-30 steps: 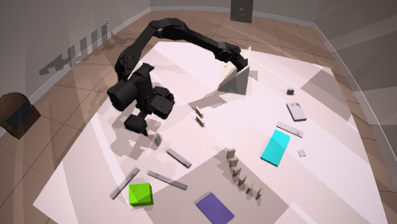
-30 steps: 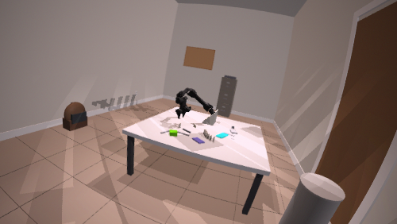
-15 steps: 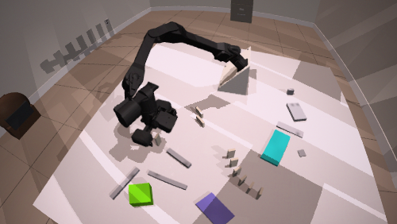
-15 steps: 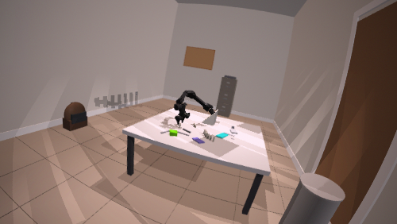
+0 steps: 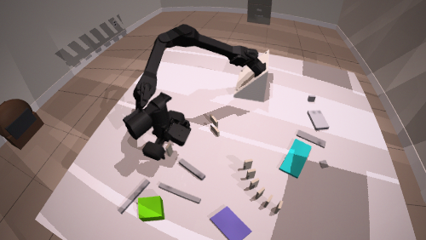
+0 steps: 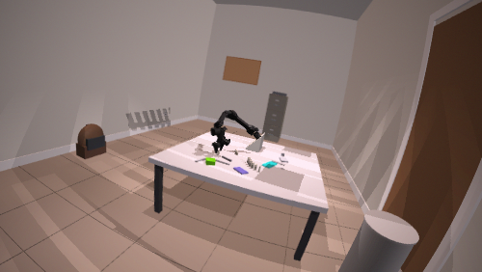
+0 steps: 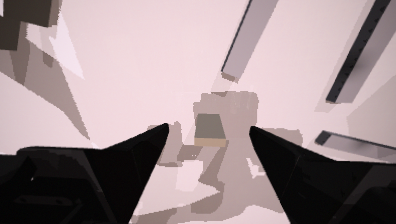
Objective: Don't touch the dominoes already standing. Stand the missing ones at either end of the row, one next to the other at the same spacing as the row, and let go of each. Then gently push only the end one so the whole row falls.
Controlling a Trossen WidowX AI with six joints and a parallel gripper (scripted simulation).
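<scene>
My gripper tip is 45 cm to the right of the cyan block, 5 cm past it and 2 cm above it. From my gripper tip the other things lie so: purple block: 25 cm to the left, 22 cm ahead, 2 cm below; small grey piece: 56 cm to the left, 4 cm behind, 2 cm below; green cube: 23 cm ahead, 1 cm to the left, 1 cm below.
</scene>
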